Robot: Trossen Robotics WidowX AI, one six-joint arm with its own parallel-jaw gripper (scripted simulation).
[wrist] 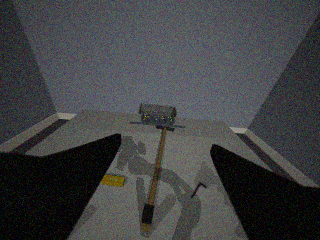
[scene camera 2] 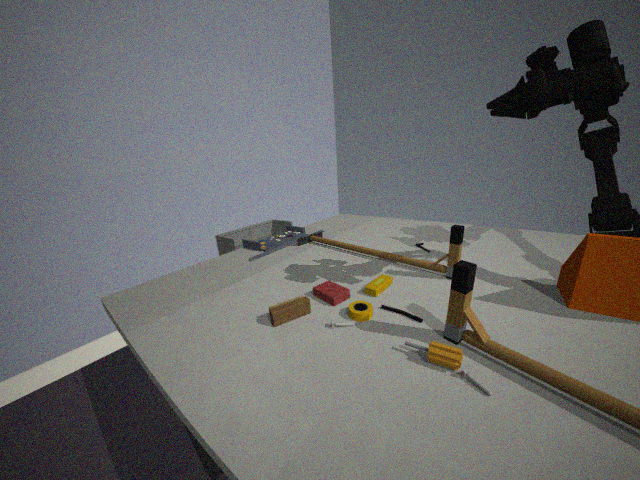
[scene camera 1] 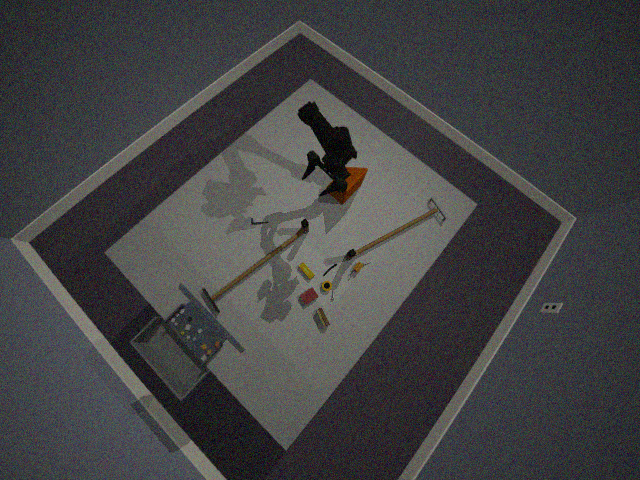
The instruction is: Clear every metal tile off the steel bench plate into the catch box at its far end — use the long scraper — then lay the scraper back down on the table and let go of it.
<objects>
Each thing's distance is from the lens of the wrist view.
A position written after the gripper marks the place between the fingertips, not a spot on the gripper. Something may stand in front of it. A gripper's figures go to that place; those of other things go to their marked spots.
gripper (wrist: 166, 143): 11 cm
long scraper (wrist: 147, 215): 36 cm
</objects>
